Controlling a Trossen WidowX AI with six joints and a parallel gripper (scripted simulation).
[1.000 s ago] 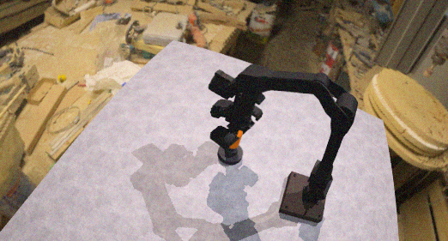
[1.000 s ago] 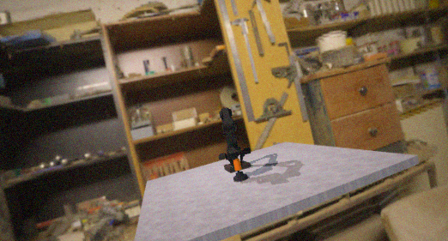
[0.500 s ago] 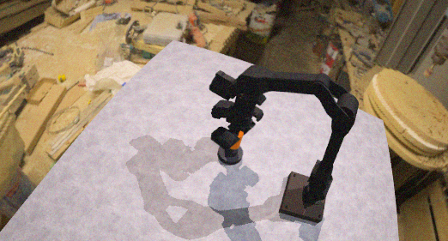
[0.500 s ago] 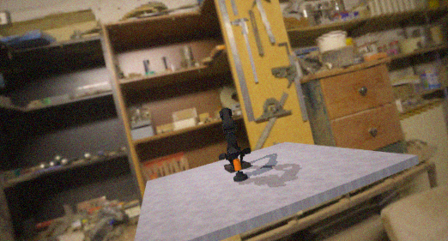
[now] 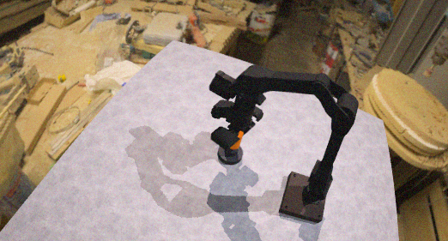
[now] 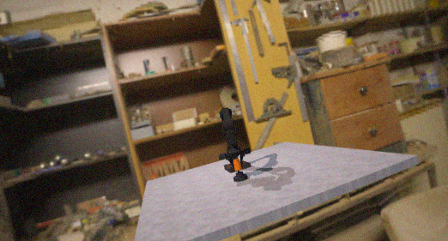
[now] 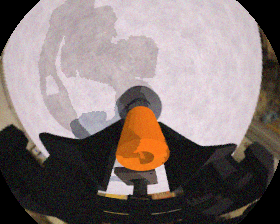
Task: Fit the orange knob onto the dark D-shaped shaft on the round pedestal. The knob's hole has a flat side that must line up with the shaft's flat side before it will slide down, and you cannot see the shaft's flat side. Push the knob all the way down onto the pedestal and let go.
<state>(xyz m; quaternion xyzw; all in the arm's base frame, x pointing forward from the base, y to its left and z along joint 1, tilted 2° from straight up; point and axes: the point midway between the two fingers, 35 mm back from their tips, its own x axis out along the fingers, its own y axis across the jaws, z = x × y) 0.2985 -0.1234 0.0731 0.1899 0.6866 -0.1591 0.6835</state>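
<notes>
Now: gripper tip 4 cm above the round dark pedestal. Round my gripper tip: orange knob (2 cm above).
</notes>
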